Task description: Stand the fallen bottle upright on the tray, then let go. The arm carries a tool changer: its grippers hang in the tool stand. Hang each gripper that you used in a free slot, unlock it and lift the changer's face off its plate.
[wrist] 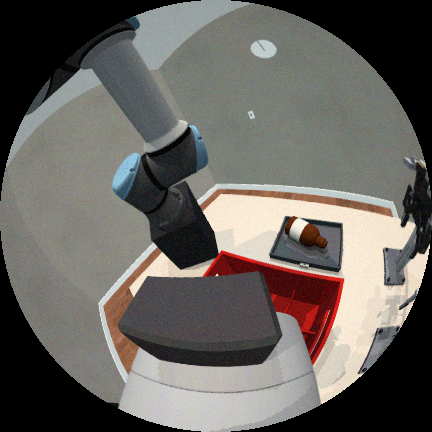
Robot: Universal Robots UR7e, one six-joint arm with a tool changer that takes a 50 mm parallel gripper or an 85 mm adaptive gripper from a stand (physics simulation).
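Brown bottle (302, 231) in sight. Grey tray (287, 246) too.
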